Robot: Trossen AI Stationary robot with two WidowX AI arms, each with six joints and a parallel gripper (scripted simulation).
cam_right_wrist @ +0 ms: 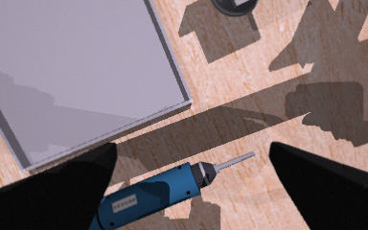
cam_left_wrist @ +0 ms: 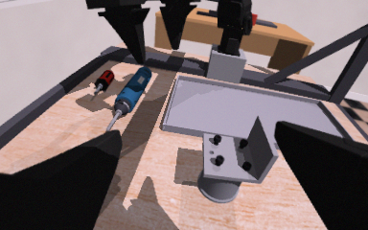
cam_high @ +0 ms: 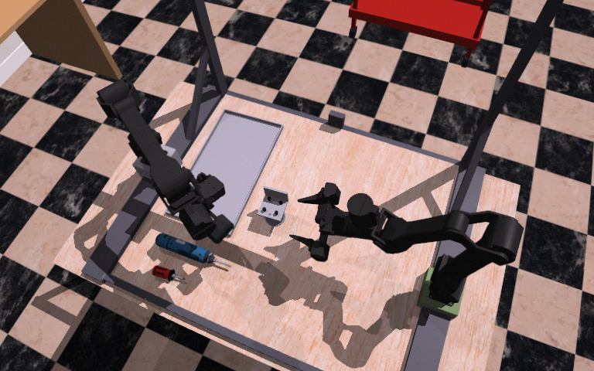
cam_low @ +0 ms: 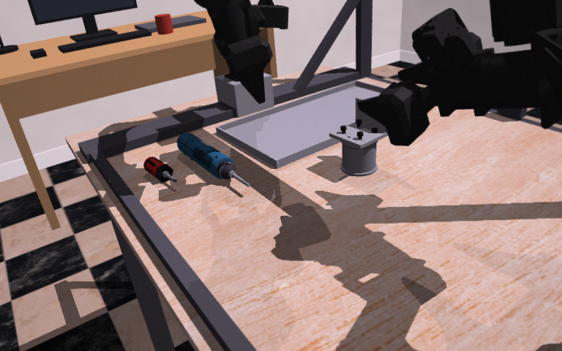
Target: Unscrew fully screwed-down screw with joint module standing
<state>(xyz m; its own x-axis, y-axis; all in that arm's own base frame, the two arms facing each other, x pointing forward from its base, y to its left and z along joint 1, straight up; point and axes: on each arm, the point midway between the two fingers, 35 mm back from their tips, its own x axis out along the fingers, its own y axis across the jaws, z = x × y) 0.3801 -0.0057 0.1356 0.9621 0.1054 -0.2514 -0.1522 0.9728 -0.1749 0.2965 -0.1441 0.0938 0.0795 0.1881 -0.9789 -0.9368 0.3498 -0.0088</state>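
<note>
My left hand is 120 mm above the screw, 110 mm to the left of it and 60 mm past it. Also, from my left hand: joint module: 150 mm below, 130 mm to the right, 40 mm behind; grey bracket: 130 mm to the right, 110 mm below, 40 mm behind; bit: 180 mm to the right, 160 mm below, 160 mm ahead.
</note>
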